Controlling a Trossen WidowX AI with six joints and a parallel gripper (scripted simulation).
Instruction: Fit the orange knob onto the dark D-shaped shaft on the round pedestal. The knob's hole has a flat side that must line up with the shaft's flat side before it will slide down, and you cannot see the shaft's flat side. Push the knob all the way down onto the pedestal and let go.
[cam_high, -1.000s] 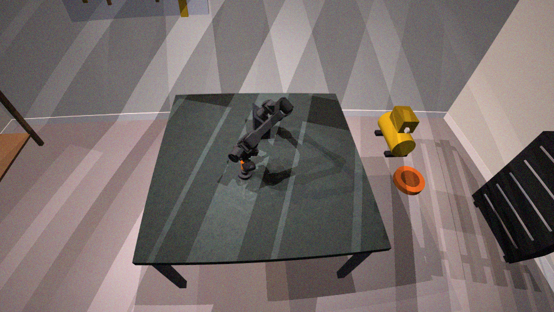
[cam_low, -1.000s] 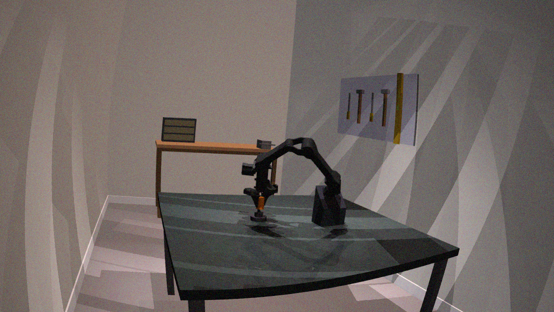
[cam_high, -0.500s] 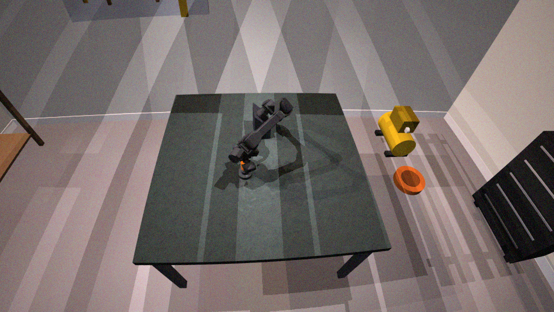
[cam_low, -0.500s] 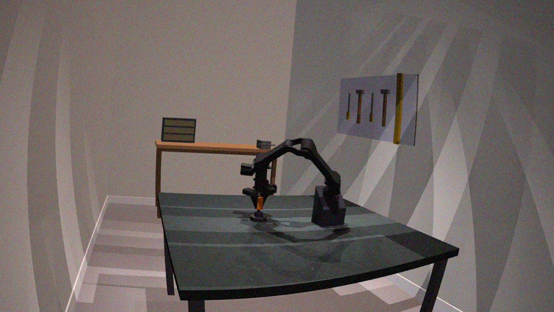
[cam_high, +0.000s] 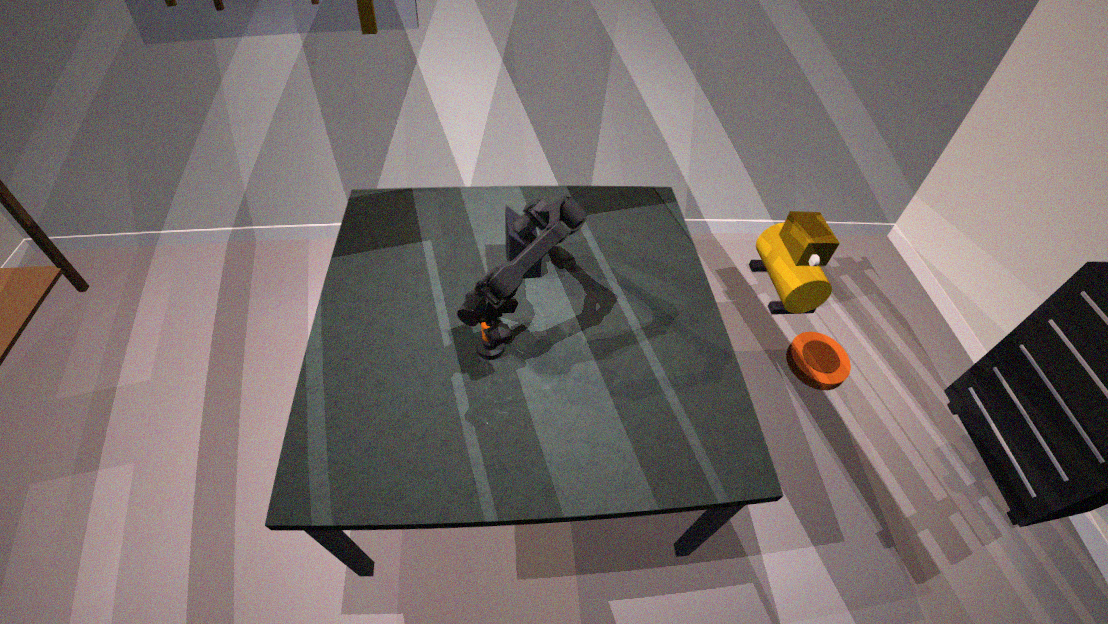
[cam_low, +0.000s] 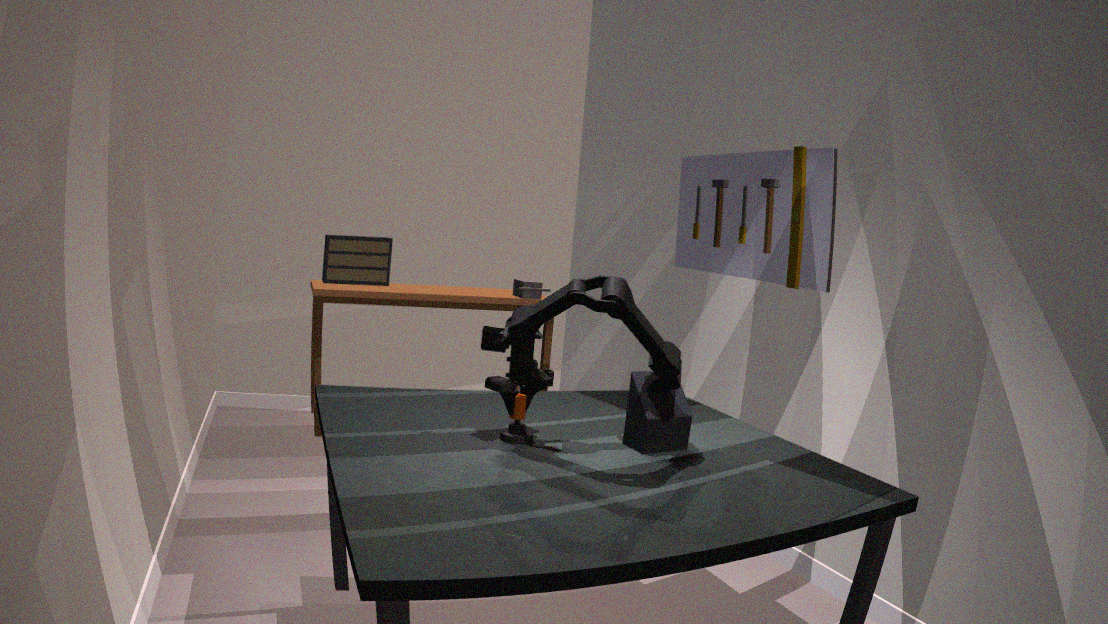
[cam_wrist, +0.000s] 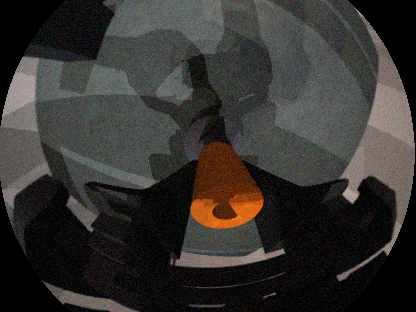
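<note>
My gripper tip is now 2 cm below the orange knob. The rest, counted from my gripper tip: round pedestal (4 cm below).
</note>
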